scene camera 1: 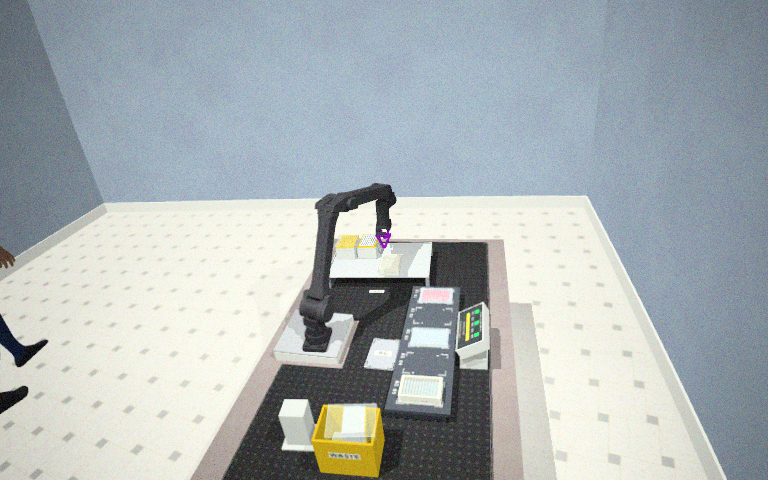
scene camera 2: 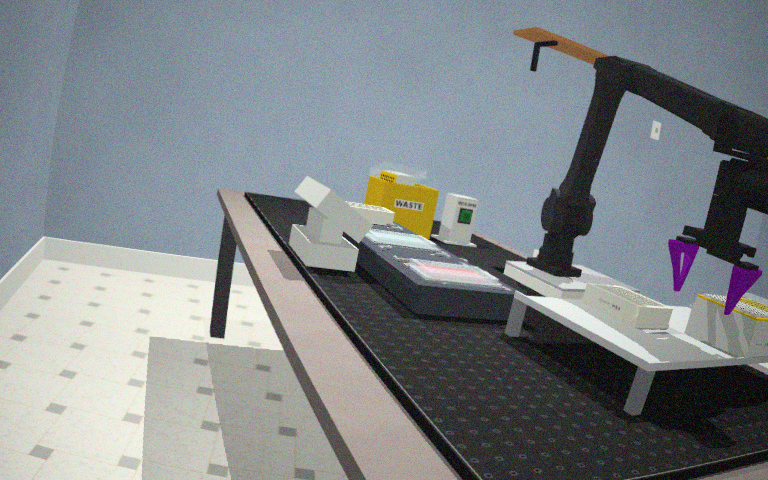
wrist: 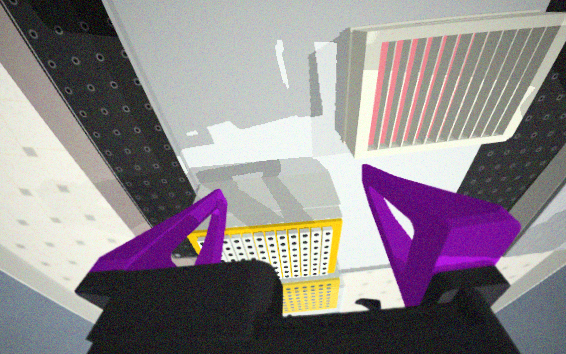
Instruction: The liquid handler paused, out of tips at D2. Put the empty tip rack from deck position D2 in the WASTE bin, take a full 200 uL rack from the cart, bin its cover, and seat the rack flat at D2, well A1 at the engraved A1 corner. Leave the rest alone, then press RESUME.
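Frame: origin at the arm's base, x ahead, y left, z up, level; millimetres.
Seen in the pictures: gripper, fingertip midpoint: [scene camera 1: 384, 243] [scene camera 2: 700, 302] [wrist: 289, 184]; arm's base at its link origin: [scene camera 1: 317, 340] [scene camera 2: 553, 270].
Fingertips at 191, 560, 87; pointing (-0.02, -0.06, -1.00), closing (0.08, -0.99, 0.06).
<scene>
Offsets run from my fingertips to a thing's top centre, as dx, dy, dz. "*": to the spot under its first point.
My gripper [scene camera 1: 384, 244] [scene camera 2: 702, 301] [wrist: 289, 184] is open and empty above the cart {-18, -47, -51} [scene camera 1: 351, 272] [wrist: 225, 75]. A rack with a yellow rim and white, dark-holed top {* -71, -34, +0} [scene camera 1: 368, 247] [scene camera 2: 707, 325] [wrist: 310, 250] stands on the cart, low between the fingers in the wrist view. A yellow-topped rack {-178, +25, +13} [scene camera 1: 347, 247] [wrist: 312, 295] stands beside it, partly hidden by the gripper body in the wrist view. Whether either has a clear cover, I cannot tell. Deck position D2 [scene camera 1: 433, 315] is bare. The WASTE bin {+15, -1004, +18} [scene camera 1: 348, 465] [scene camera 2: 373, 195] holds a white piece and clear pieces. The RESUME button {* -142, -916, -37} [scene camera 2: 464, 216] shows green.
A cream slotted box {+35, -116, -26} [scene camera 1: 390, 264] [scene camera 2: 623, 305] [wrist: 445, 90] stands on the cart beside the racks. The deck bears a pink plate {+234, -319, -55} [scene camera 1: 436, 295], a pale blue plate {+216, -567, -55} [scene camera 1: 429, 337] and a cream rack {+197, -814, -38} [scene camera 1: 420, 389]. A tilted screen {* +358, -594, -1} [scene camera 1: 471, 328] and an RG plate {+52, -598, -103} [scene camera 1: 382, 353] flank the deck.
</scene>
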